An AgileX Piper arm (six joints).
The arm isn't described. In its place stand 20 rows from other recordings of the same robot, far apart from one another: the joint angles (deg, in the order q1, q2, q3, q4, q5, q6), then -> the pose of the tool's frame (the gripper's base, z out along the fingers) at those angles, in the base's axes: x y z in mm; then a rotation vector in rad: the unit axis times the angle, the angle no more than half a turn.
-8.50 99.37 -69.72 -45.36 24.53 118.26 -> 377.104 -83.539 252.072 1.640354 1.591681 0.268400
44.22 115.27 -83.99 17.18 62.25 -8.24 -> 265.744 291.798 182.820 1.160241 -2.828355 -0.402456
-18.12 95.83 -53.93 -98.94 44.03 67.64 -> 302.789 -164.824 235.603 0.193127 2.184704 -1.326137
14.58 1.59 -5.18 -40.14 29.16 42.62 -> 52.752 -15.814 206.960 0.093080 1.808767 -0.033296
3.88 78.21 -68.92 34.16 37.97 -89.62 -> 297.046 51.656 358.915 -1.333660 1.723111 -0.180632
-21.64 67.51 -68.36 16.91 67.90 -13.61 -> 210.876 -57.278 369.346 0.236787 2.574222 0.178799
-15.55 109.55 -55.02 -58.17 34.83 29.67 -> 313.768 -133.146 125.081 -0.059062 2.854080 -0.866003
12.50 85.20 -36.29 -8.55 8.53 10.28 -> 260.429 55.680 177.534 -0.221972 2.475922 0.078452
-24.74 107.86 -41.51 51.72 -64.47 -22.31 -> 269.388 -195.106 160.400 1.015157 1.446211 -0.910164
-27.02 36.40 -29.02 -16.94 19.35 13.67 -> 113.285 -67.633 300.812 0.481790 1.899213 -0.433298
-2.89 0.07 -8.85 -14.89 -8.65 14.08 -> 40.300 1.487 277.295 -0.010854 1.184689 -0.031461
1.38 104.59 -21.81 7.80 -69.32 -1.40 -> 272.493 -4.993 132.588 0.093990 1.718357 -0.074067
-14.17 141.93 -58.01 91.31 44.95 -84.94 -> 335.401 -18.392 -38.042 0.371918 2.655952 1.087346
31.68 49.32 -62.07 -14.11 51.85 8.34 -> 138.526 64.989 410.735 -0.484952 2.085372 0.111269
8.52 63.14 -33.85 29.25 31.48 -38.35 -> 192.499 52.316 239.539 -0.562869 2.400082 0.287813
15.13 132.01 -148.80 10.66 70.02 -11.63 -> 480.895 146.414 353.964 -0.560788 2.341217 0.268302
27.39 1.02 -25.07 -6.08 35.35 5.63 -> 17.815 2.950 297.867 -0.344719 1.652233 0.317039
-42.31 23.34 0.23 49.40 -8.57 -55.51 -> 58.743 -67.394 191.013 0.649602 1.734942 -0.703384
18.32 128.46 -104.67 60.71 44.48 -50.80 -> 458.854 210.507 209.697 -0.672486 2.227964 0.937110
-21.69 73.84 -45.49 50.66 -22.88 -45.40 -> 253.107 -130.121 313.133 0.590582 1.632654 -0.503419
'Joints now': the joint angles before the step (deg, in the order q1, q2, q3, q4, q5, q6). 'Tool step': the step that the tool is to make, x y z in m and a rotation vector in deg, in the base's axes. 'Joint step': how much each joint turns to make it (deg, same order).
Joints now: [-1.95, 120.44, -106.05, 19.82, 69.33, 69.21]
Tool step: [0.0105, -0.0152, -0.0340, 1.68, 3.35, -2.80]
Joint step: [-2.11, 4.52, -0.12, 1.61, -1.04, 0.01]
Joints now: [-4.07, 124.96, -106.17, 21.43, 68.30, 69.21]
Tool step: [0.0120, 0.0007, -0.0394, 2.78, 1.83, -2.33]
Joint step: [-0.23, 5.16, 0.00, 3.15, -3.38, -0.05]
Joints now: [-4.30, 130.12, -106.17, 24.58, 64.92, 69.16]
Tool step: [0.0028, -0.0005, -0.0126, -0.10, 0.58, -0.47]
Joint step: [0.00, 1.56, -0.01, 0.00, -1.09, 0.05]
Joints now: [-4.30, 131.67, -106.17, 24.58, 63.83, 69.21]
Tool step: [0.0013, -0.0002, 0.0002, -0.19, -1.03, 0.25]
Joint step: [0.00, -0.02, 0.02, 0.11, -0.87, -0.68]
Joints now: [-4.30, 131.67, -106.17, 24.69, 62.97, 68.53]
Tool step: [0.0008, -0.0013, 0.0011, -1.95, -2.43, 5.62]
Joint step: [0.01, 0.00, -0.35, -0.97, -0.11, -5.78]
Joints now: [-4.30, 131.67, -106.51, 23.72, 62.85, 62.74]
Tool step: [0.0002, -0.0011, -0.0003, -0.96, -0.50, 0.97]
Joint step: [0.00, -0.01, 0.00, -0.80, -0.28, -0.86]
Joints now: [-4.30, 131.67, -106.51, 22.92, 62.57, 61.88]
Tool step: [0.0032, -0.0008, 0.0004, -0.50, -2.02, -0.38]
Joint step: [0.01, 0.01, -0.02, 0.00, -2.06, -0.40]
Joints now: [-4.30, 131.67, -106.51, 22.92, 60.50, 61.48]
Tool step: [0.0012, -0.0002, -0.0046, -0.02, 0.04, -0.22]
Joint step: [0.00, 0.57, 0.01, 0.06, -0.58, -0.01]
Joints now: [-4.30, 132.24, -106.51, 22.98, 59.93, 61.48]
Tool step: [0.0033, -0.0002, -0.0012, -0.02, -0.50, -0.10]
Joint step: [0.01, 0.68, -0.98, 0.05, -0.22, 0.01]
